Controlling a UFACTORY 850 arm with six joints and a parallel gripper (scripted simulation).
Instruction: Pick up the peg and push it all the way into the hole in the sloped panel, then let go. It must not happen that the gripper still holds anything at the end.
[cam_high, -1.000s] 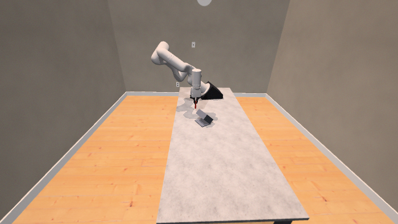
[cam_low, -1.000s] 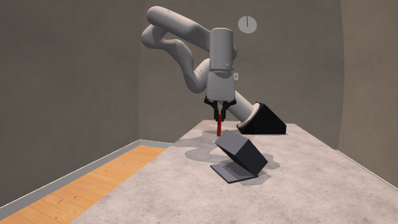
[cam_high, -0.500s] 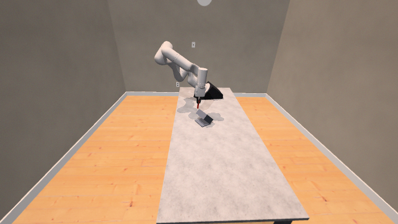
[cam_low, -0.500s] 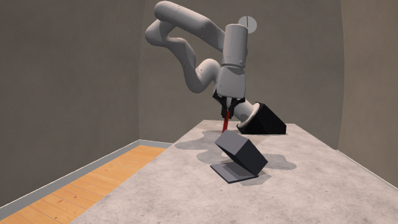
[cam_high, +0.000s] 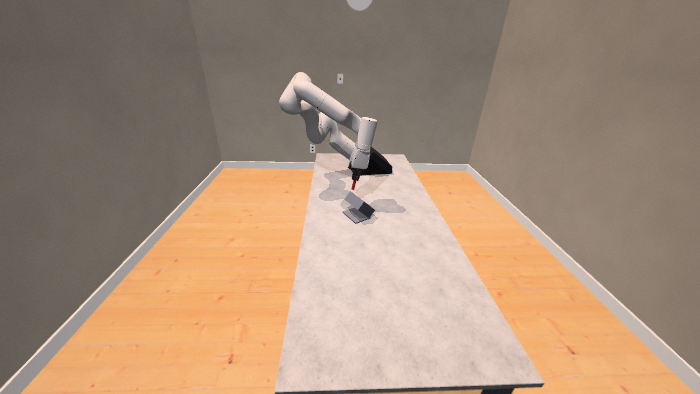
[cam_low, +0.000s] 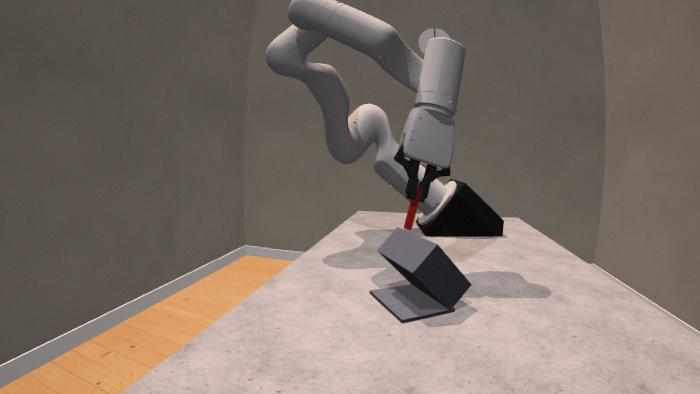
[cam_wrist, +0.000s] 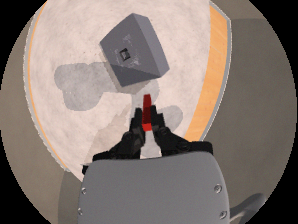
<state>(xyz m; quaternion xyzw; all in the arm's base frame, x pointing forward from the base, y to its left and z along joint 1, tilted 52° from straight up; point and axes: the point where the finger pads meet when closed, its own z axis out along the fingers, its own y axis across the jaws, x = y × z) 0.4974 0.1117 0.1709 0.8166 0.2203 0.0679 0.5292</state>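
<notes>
The dark base plate lies 180 mm below my hand and 110 mm ahead of it. Round my hand: red peg 30 mm below, 10 mm to the right, 10 mm ahead.
</notes>
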